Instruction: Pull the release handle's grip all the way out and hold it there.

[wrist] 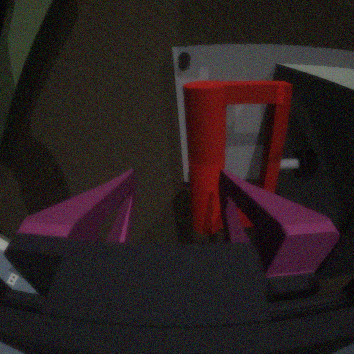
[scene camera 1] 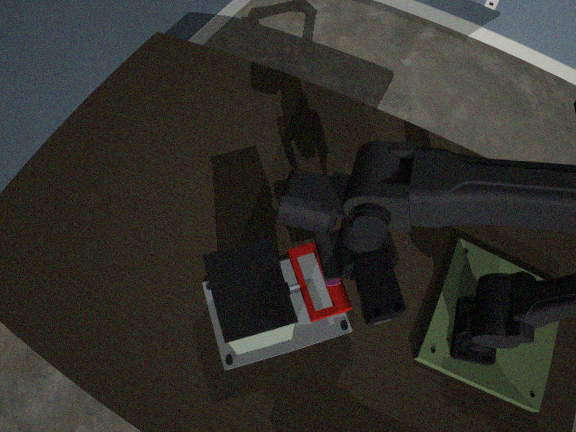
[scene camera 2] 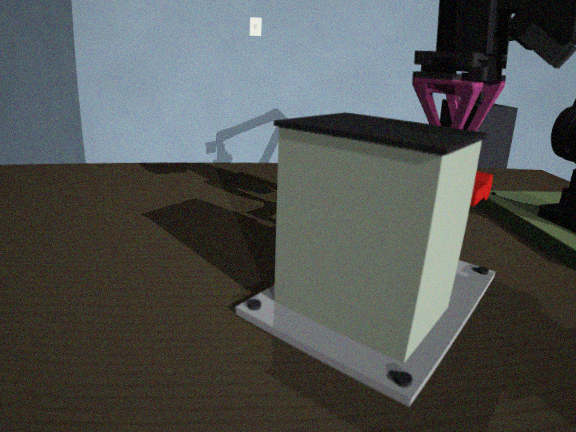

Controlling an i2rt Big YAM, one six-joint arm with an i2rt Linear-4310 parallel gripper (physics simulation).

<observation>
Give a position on a grey base plate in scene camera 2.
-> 403, 382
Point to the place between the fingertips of my gripper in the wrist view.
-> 176, 177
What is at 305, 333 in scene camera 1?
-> A grey base plate.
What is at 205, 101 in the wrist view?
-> A red release handle.
</observation>
